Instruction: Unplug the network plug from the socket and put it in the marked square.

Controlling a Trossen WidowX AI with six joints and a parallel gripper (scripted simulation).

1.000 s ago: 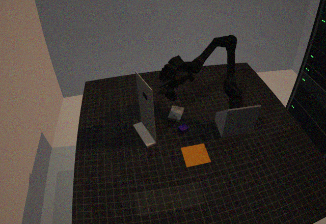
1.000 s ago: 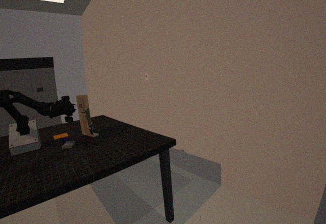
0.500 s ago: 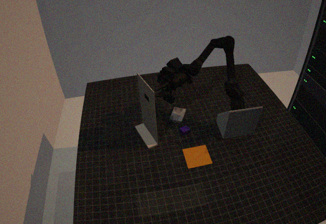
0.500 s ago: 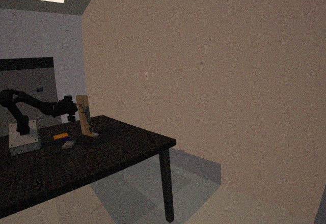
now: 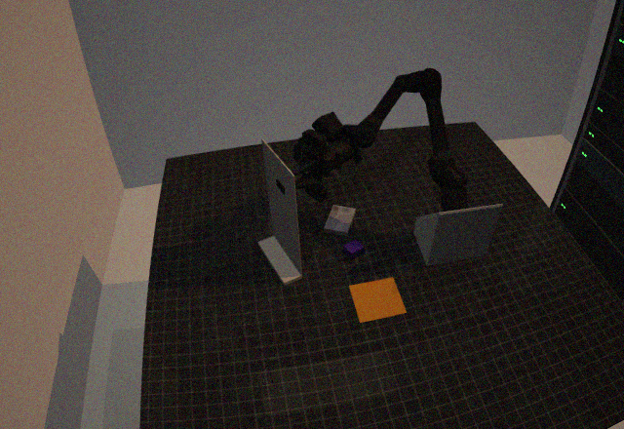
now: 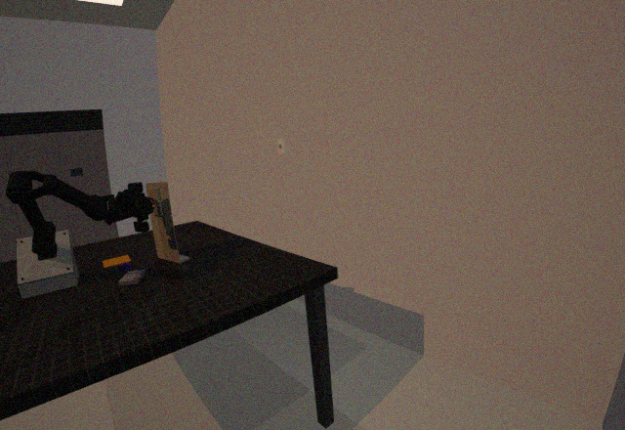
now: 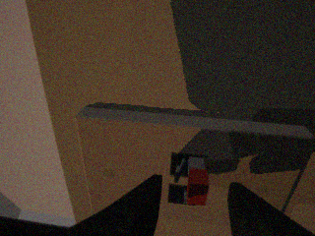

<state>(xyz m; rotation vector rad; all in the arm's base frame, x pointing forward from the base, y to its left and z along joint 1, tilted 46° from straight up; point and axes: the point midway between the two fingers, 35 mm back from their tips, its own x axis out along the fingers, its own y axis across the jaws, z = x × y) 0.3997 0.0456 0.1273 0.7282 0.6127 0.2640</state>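
My gripper tip is now 1 cm short of the network plug. Also, from my gripper tip: upright panel (3 cm ahead, 2 cm to the left, 10 cm below); then orange marked square (19 cm behind, 18 cm to the left, 25 cm below).
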